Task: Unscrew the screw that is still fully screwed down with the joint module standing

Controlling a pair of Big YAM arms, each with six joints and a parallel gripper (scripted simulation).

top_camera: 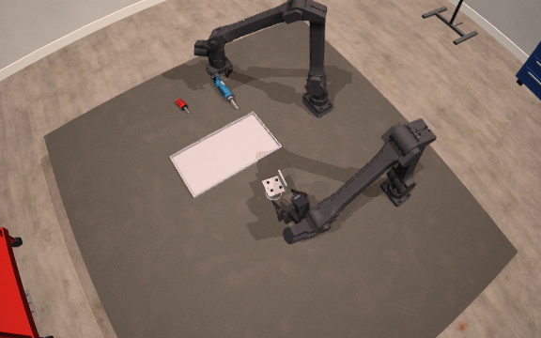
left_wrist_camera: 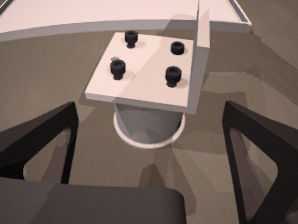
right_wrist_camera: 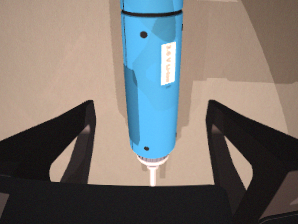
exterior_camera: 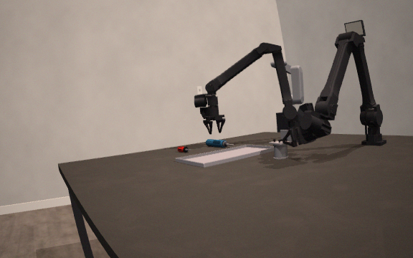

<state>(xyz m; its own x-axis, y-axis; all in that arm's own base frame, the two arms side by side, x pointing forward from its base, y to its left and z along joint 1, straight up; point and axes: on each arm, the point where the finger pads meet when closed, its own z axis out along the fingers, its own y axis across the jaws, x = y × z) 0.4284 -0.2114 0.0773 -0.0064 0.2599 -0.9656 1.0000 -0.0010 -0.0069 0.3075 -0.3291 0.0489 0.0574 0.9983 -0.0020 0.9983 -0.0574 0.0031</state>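
Now: left hand 6 cm to the left of the white bracket plate. Round my left hand: red tool 64 cm to the right, 9 cm ahead, 6 cm below; flat white tray 32 cm to the right, 7 cm below, 6 cm ahead.
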